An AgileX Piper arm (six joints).
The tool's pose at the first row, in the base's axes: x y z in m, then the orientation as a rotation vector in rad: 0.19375 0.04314 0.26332 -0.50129 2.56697 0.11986
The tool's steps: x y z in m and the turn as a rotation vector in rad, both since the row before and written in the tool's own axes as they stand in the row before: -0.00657 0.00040 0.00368 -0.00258 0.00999 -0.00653; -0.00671 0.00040 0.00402 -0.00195 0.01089 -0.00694; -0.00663 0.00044 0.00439 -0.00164 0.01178 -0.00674; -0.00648 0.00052 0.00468 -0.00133 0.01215 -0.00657; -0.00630 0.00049 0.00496 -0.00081 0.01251 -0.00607; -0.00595 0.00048 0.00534 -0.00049 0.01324 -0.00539; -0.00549 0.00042 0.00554 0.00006 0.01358 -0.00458; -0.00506 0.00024 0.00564 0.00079 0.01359 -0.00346
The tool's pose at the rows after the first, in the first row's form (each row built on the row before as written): 0.20058 0.04632 0.26347 -0.51244 2.57502 0.11867; 0.20766 0.04966 0.26332 -0.52409 2.58375 0.11631; 0.21481 0.05312 0.26272 -0.53558 2.59334 0.11338; 0.22191 0.05669 0.26170 -0.54686 2.60328 0.11000; 0.22896 0.06026 0.26025 -0.55742 2.61364 0.10598; 0.23586 0.06378 0.25820 -0.56716 2.62486 0.10155; 0.24245 0.06712 0.25566 -0.57576 2.63658 0.09652; 0.24876 0.07016 0.25275 -0.58268 2.64856 0.09082
